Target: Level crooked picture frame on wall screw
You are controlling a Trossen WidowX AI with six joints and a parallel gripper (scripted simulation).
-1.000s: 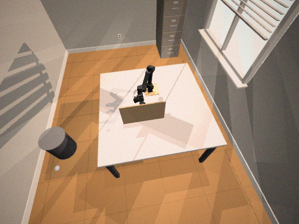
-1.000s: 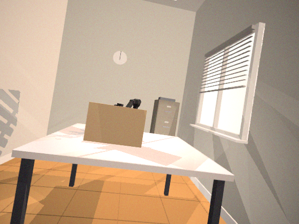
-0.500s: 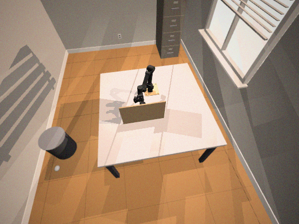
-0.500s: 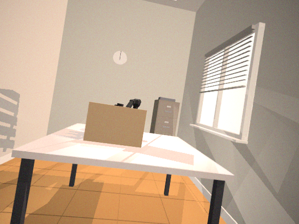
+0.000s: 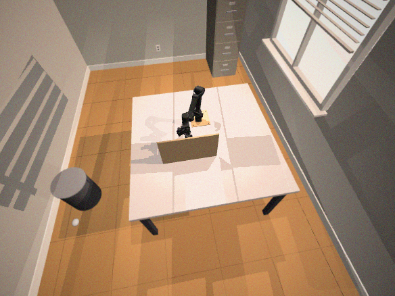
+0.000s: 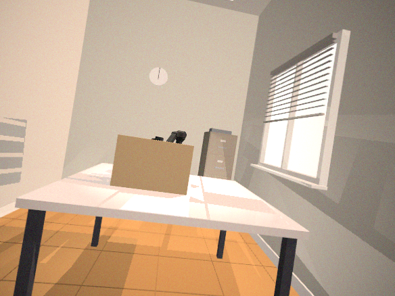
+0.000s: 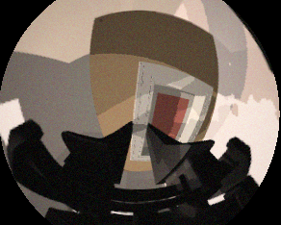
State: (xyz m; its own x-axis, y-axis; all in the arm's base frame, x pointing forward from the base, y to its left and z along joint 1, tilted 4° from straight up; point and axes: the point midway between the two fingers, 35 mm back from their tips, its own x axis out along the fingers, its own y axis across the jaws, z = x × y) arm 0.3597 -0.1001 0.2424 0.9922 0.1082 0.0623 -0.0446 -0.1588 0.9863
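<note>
Right now my gripper tip is 50 mm above the picture frame, 10 mm to the right of it and 10 mm short of it. The rest, counted from my gripper tip: wall board: 70 mm below, 20 mm ahead.
</note>
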